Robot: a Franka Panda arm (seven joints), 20 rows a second.
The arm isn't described. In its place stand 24 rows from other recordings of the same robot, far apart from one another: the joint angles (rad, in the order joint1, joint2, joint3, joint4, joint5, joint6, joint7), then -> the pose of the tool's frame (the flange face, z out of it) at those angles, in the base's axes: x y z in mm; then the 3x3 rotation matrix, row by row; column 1 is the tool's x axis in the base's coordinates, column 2 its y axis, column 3 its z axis.
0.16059 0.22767 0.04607 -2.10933 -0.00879 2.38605 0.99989 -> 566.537 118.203 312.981; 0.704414 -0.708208 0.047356; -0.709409 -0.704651 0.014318; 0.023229 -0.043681 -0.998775
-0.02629 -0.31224 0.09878 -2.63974 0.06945 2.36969 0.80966 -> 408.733 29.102 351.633; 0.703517 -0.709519 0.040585; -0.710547 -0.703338 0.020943; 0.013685 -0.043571 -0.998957
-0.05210 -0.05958 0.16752 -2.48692 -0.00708 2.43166 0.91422 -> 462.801 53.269 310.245; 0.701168 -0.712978 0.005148; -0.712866 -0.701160 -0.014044; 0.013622 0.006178 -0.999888
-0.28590 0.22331 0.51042 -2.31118 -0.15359 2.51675 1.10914 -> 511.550 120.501 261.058; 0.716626 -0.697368 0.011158; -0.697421 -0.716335 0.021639; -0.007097 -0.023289 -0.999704
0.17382 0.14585 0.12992 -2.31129 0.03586 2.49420 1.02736 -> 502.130 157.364 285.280; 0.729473 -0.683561 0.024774; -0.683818 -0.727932 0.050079; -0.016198 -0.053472 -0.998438
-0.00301 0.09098 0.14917 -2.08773 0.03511 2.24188 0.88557 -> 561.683 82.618 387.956; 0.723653 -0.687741 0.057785; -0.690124 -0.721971 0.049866; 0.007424 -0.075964 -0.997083
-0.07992 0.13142 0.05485 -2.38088 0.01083 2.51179 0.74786 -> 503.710 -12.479 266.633; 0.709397 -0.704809 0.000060; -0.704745 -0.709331 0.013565; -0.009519 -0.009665 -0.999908
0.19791 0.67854 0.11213 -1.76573 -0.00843 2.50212 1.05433 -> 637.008 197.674 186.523; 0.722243 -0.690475 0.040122; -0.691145 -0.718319 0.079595; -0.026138 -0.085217 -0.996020
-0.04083 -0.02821 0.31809 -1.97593 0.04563 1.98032 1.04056 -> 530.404 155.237 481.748; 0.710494 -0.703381 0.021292; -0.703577 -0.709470 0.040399; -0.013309 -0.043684 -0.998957
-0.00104 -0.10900 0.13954 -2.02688 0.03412 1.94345 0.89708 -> 522.040 77.180 497.773; 0.717021 -0.696699 0.022182; -0.697049 -0.716748 0.019883; 0.002047 -0.029718 -0.999556
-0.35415 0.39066 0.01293 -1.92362 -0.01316 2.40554 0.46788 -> 595.871 -212.153 296.077; 0.692486 -0.716455 0.084595; -0.716582 -0.696659 -0.034307; 0.083513 -0.036862 -0.995825
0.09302 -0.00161 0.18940 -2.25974 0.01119 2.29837 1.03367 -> 502.576 146.095 365.873; 0.725612 -0.687141 0.036392; -0.687973 -0.725489 0.018946; 0.013383 -0.038784 -0.999158
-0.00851 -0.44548 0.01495 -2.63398 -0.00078 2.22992 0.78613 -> 391.460 2.327 395.281; 0.709817 -0.703168 0.041399; -0.703554 -0.710609 -0.006847; 0.034233 -0.024267 -0.999119
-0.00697 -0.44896 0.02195 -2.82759 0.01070 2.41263 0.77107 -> 353.728 4.552 328.972; 0.720276 -0.692856 0.033955; -0.693206 -0.720737 -0.001959; 0.025830 -0.022127 -0.999421
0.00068 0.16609 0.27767 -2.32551 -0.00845 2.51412 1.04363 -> 502.102 144.390 273.579; 0.723076 -0.690565 0.016761; -0.690476 -0.721851 0.046639; -0.020109 -0.045297 -0.998771
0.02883 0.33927 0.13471 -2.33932 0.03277 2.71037 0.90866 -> 512.925 85.760 194.217; 0.709118 -0.704634 0.025335; -0.704591 -0.706808 0.063046; -0.026517 -0.062558 -0.997689
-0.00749 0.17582 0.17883 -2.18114 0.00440 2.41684 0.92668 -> 552.455 94.611 316.260; 0.723023 -0.688551 0.056002; -0.690750 -0.721754 0.043992; 0.010129 -0.070491 -0.997461
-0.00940 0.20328 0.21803 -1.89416 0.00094 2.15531 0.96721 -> 599.654 121.044 405.216; 0.721556 -0.690384 0.052215; -0.692355 -0.719371 0.056126; -0.001186 -0.076649 -0.997057
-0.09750 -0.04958 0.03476 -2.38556 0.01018 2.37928 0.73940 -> 492.430 -30.835 343.114; 0.689352 -0.723118 0.043529; -0.723879 -0.689922 0.002583; 0.028164 -0.033291 -0.999049
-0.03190 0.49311 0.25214 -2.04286 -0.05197 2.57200 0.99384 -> 588.227 129.817 208.749; 0.723846 -0.689226 0.031848; -0.688518 -0.718578 0.097922; -0.044605 -0.092808 -0.994684
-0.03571 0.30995 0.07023 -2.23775 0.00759 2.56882 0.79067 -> 548.191 19.142 231.993; 0.720684 -0.692945 0.021041; -0.693258 -0.720214 0.026179; -0.002987 -0.033454 -0.999436
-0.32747 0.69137 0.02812 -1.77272 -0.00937 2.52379 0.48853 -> 634.343 -197.200 174.958; 0.704252 -0.707337 0.060854; -0.708373 -0.705811 -0.006138; 0.047293 -0.038785 -0.998128
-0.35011 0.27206 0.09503 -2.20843 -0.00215 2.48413 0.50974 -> 535.841 -139.696 256.758; 0.720274 -0.693605 0.010833; -0.693648 -0.719973 0.022150; -0.007564 -0.023469 -0.999696
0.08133 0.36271 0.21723 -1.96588 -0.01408 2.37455 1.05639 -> 592.373 176.136 297.243; 0.722757 -0.690318 0.032915; -0.690411 -0.719085 0.079047; -0.030899 -0.079856 -0.996327
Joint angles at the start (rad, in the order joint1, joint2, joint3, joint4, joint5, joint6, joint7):
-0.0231 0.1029 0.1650 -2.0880 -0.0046 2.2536 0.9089
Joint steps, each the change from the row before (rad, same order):
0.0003 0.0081 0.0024 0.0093 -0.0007 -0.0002 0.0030
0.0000 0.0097 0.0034 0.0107 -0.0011 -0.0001 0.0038
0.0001 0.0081 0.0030 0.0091 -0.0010 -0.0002 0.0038
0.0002 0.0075 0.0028 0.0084 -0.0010 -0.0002 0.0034
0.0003 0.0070 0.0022 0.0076 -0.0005 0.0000 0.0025
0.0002 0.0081 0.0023 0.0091 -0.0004 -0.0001 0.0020
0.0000 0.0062 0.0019 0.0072 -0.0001 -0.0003 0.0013
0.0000 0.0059 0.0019 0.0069 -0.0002 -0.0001 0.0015
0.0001 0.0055 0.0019 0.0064 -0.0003 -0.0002 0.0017
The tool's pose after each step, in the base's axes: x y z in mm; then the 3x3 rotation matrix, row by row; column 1 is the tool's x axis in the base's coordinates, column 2 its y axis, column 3 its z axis. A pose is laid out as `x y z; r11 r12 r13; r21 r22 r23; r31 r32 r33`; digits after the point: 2 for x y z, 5 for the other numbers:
566.45 80.84 382.03; 0.71999 -0.69116 0.06248; -0.69338 -0.72019 0.02349; 0.02876 -0.06023 -0.99777
569.36 83.00 381.44; 0.71998 -0.69110 0.06333; -0.69342 -0.72011 0.02499; 0.02833 -0.06190 -0.99768
571.79 84.95 381.00; 0.71973 -0.69129 0.06408; -0.69369 -0.71980 0.02627; 0.02797 -0.06336 -0.99760
574.01 86.83 380.57; 0.71969 -0.69127 0.06474; -0.69374 -0.71970 0.02745; 0.02762 -0.06467 -0.99752
576.05 88.44 380.06; 0.71974 -0.69117 0.06525; -0.69372 -0.71967 0.02884; 0.02703 -0.06602 -0.99745
578.49 90.08 379.58; 0.72005 -0.69078 0.06603; -0.69342 -0.71988 0.03059; 0.02641 -0.06781 -0.99735
580.40 91.34 379.30; 0.72034 -0.69042 0.06661; -0.69314 -0.72008 0.03213; 0.02578 -0.06931 -0.99726
582.23 92.59 379.06; 0.72052 -0.69015 0.06739; -0.69297 -0.72018 0.03360; 0.02535 -0.07091 -0.99716
583.88 93.88 378.80; 0.72069 -0.68992 0.06800; -0.69282 -0.72027 0.03491; 0.02489 -0.07227 -0.99707

